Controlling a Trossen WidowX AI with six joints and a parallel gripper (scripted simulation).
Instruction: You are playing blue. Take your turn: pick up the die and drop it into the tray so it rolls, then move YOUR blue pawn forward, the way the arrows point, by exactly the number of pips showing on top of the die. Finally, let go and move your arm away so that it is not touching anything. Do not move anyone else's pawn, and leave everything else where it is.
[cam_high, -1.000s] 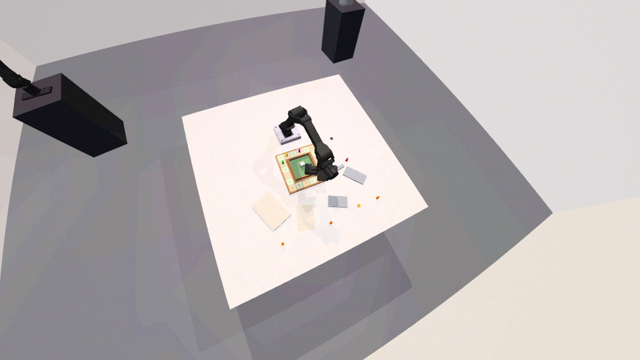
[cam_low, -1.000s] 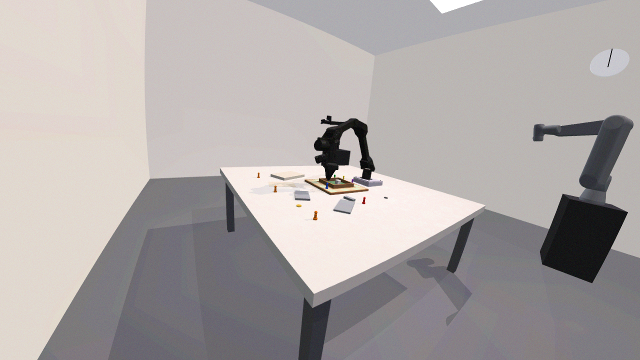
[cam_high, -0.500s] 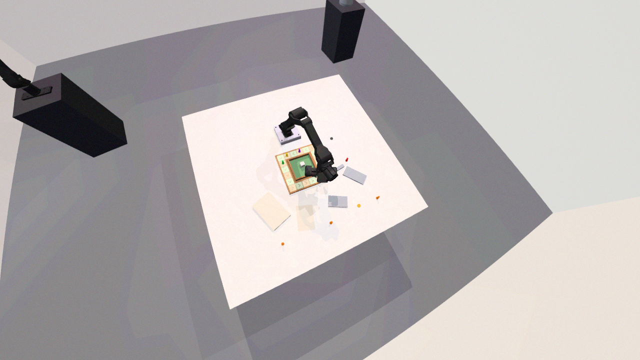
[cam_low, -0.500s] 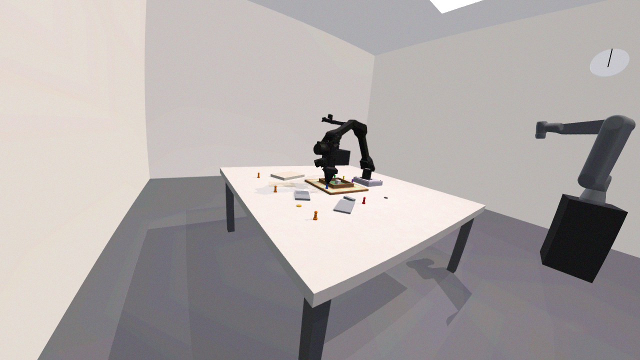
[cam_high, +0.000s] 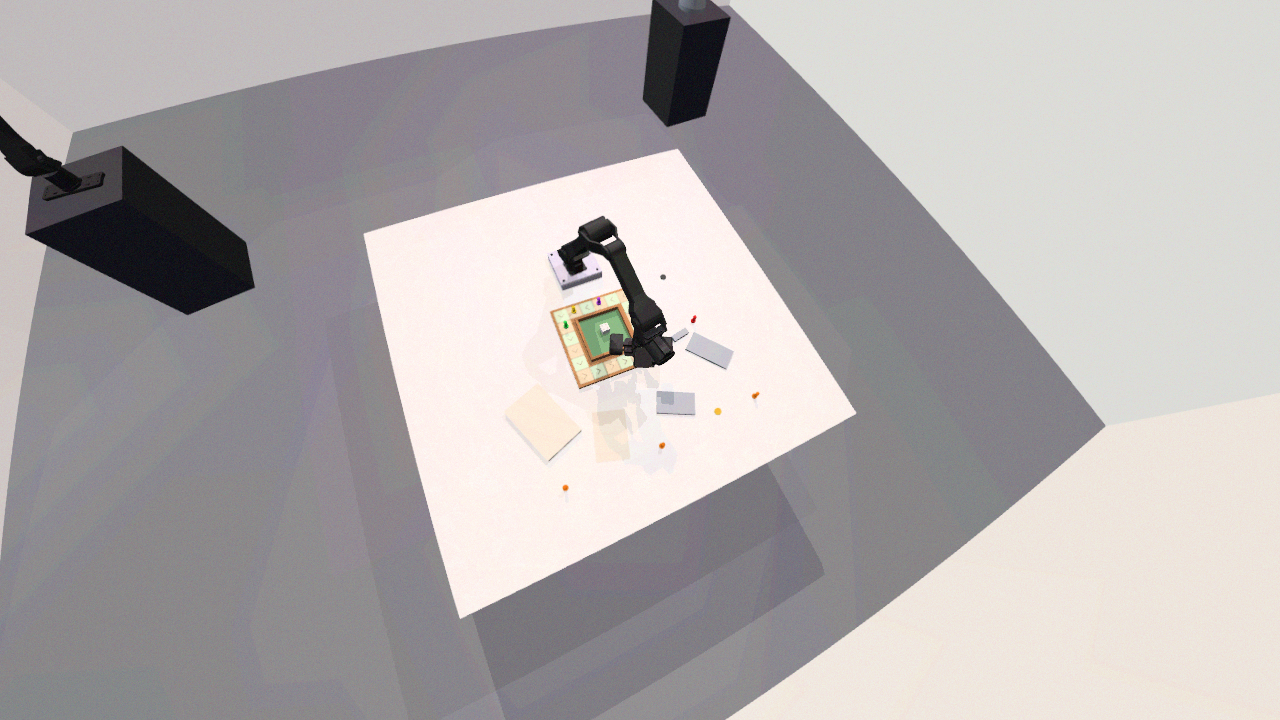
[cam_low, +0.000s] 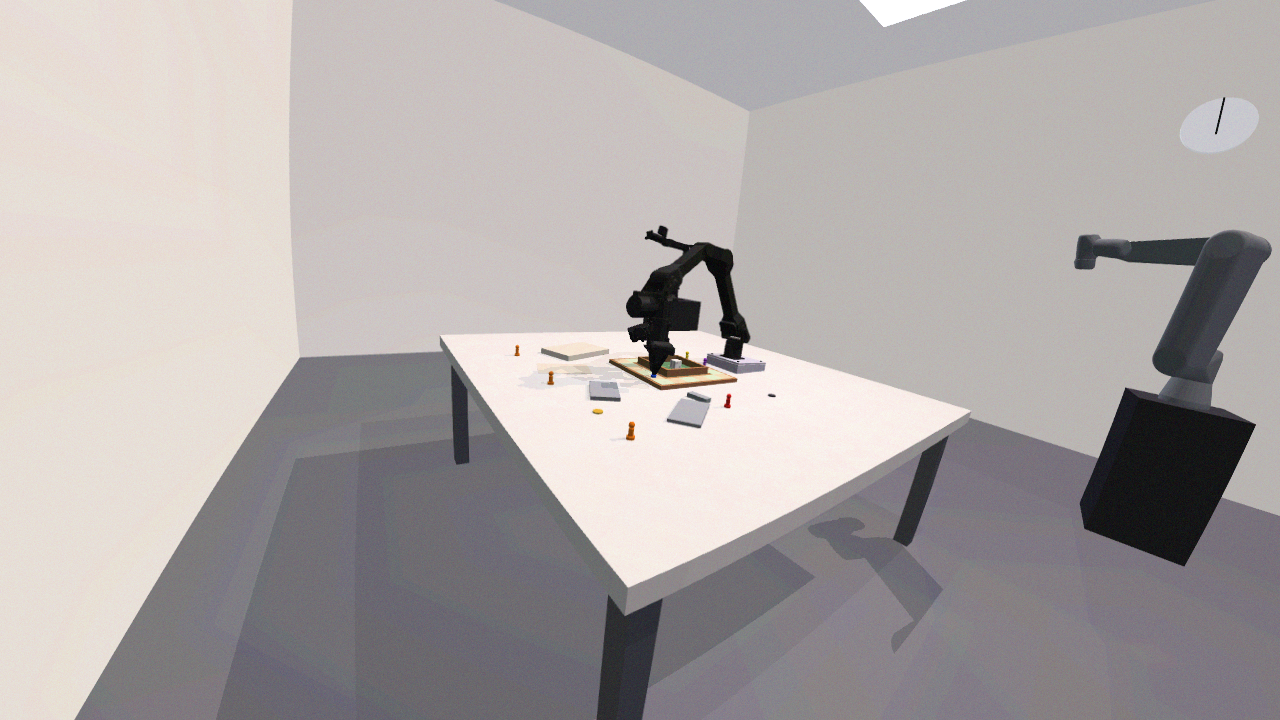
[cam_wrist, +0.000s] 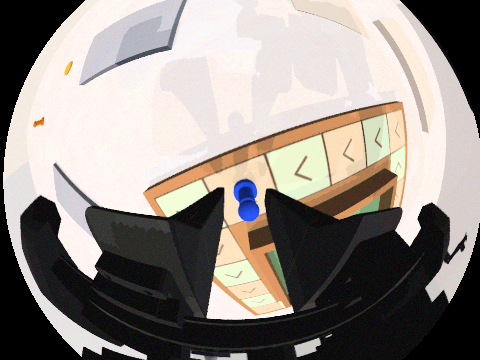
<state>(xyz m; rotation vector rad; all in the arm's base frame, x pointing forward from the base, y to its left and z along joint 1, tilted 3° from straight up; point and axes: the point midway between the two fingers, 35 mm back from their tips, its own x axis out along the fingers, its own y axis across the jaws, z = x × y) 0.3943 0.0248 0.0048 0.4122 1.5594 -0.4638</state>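
The white die lies 14 cm behind my gripper tip and 5 cm to the right of it. Round my gripper tip: blue pawn (right at my gripper tip); purple pawn (24 cm behind, 2 cm to the right); green-floored tray (13 cm behind, 5 cm to the right, 2 cm below).
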